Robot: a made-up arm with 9 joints. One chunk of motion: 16 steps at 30 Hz.
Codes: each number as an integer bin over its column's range. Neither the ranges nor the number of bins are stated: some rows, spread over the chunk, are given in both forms.
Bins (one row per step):
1: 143 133 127 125 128 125
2: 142 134 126 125 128 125
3: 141 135 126 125 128 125
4: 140 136 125 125 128 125
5: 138 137 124 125 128 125
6: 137 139 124 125 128 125
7: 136 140 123 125 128 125
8: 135 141 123 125 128 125
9: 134 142 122 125 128 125
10: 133 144 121 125 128 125
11: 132 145 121 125 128 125
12: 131 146 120 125 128 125
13: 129 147 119 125 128 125
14: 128 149 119 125 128 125
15: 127 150 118 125 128 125
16: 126 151 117 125 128 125
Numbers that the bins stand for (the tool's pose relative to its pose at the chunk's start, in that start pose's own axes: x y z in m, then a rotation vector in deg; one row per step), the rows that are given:
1: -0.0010 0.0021 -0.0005 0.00 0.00 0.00
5: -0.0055 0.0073 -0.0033 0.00 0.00 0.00
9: -0.0091 0.0138 -0.0052 0.00 0.00 0.00
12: -0.0118 0.0189 -0.0071 0.00 0.00 0.00
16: -0.0164 0.0254 -0.0099 0.00 0.00 0.00
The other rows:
2: -0.0019 0.0034 -0.0014 0.00 0.00 0.00
3: -0.0028 0.0047 -0.0014 0.00 0.00 0.00
4: -0.0037 0.0060 -0.0024 0.00 0.00 0.00
6: -0.0064 0.0099 -0.0033 0.00 0.00 0.00
7: -0.0073 0.0112 -0.0042 0.00 0.00 0.00
8: -0.0082 0.0125 -0.0042 0.00 0.00 0.00
10: -0.0100 0.0164 -0.0061 0.00 0.00 0.00
11: -0.0109 0.0176 -0.0061 0.00 0.00 0.00
13: -0.0136 0.0202 -0.0080 0.00 0.00 0.00
14: -0.0145 0.0228 -0.0080 0.00 0.00 0.00
15: -0.0155 0.0241 -0.0089 0.00 0.00 0.00

